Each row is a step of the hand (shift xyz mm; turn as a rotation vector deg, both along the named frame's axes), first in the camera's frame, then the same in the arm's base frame.
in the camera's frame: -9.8 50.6 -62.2 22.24 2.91 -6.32
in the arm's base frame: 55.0 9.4 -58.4 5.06 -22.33 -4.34
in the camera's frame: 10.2 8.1 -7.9 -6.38 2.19 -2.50
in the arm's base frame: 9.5 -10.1 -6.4 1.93 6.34 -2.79
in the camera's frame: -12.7 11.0 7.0 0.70 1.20 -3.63
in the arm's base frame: 9.4 14.0 6.9 1.56 -0.86 -3.46
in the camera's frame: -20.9 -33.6 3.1 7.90 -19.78 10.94
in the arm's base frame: -35.2 18.3 -1.2 -20.03 -8.65 9.87
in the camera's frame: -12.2 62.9 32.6 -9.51 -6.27 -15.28
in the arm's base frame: 58.8 19.4 36.6 -5.59 7.89 -16.42
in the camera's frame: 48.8 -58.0 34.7 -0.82 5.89 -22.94
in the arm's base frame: -57.1 -50.7 33.5 7.78 -0.33 -22.38
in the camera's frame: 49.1 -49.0 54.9 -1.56 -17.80 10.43
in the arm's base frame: -49.9 -48.8 54.3 -18.70 0.88 8.80
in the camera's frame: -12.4 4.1 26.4 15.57 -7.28 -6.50
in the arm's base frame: 0.9 14.5 25.6 -5.54 -16.51 -5.86
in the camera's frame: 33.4 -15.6 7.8 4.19 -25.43 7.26
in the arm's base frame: -13.7 -33.9 9.0 -25.59 -5.67 5.47
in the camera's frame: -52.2 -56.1 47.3 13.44 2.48 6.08
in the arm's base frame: -63.6 50.8 38.5 2.91 -12.74 7.27
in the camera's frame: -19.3 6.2 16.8 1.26 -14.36 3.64
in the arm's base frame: 3.3 20.9 15.7 -14.49 -2.13 2.55
